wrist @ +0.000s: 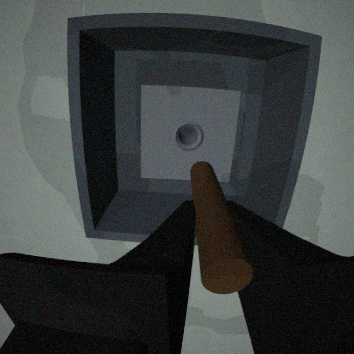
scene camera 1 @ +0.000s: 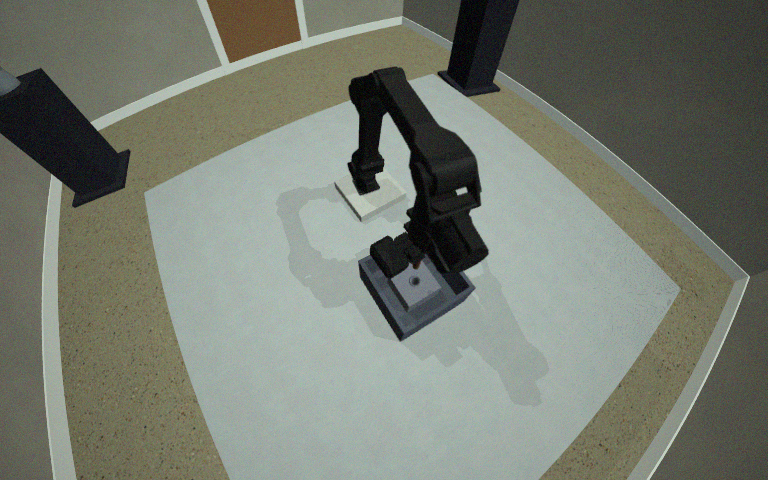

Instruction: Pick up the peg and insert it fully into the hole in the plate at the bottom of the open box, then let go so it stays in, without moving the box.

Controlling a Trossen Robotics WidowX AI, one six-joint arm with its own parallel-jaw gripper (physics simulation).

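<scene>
The brown round peg is held between the fingertips of my gripper, which is shut on it. In the wrist view its far end points toward the box floor and shows below the hole and slightly to its right. The hole is in a light grey square plate at the bottom of the open dark grey box. The peg's tip is apart from the hole. In the scene view the gripper's fingers are over the back part of the box, partly hiding it.
The arm's pale square base stands behind the box on a light grey mat. Two dark pillars stand at the back right and left. The box walls rise around the plate.
</scene>
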